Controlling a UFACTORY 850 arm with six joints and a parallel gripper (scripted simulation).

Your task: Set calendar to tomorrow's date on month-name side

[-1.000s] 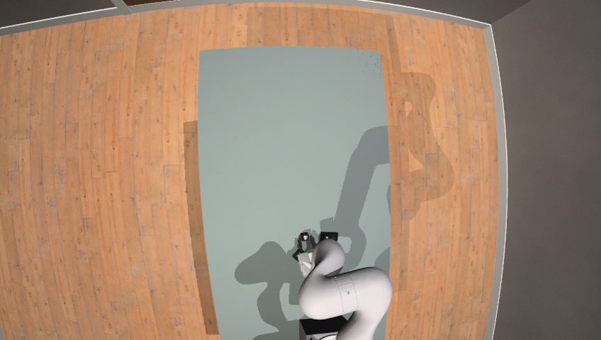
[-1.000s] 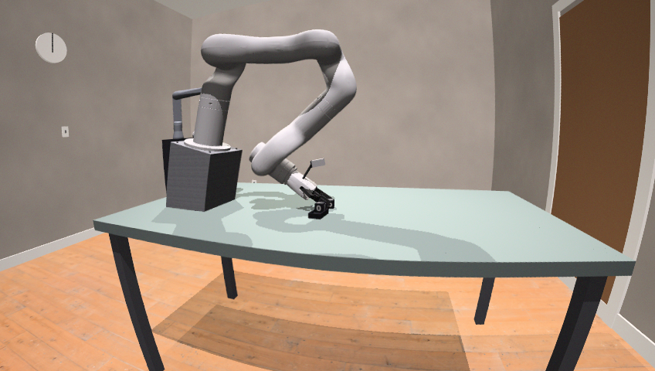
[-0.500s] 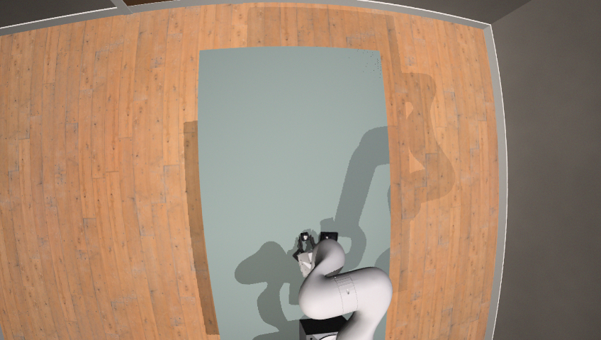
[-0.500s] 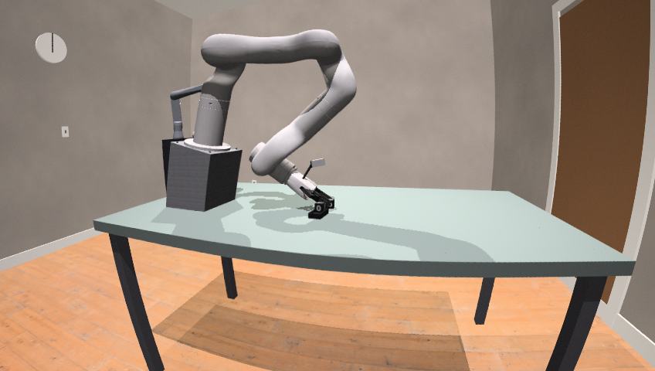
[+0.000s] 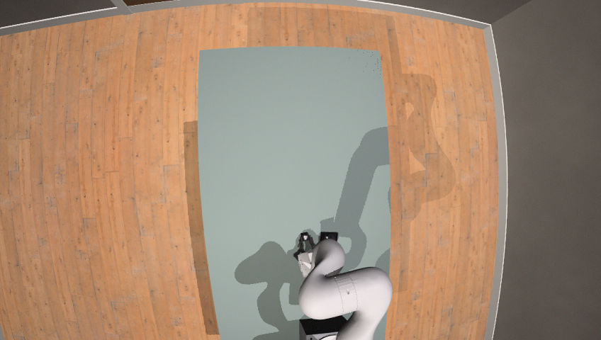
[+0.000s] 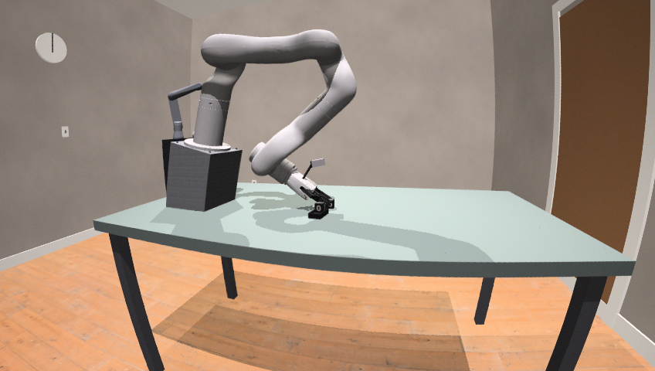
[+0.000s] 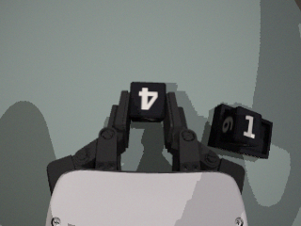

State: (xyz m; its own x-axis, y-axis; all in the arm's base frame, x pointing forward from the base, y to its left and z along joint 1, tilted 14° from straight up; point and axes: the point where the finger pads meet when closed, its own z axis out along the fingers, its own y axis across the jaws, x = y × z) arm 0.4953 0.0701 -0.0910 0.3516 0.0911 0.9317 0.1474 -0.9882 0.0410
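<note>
The black cube is 2 cm ahead of my hand and 1 cm below it. From my hand the other things lie so: black tray: 1 cm ahead, 10 cm to the right, 2 cm below.
</note>
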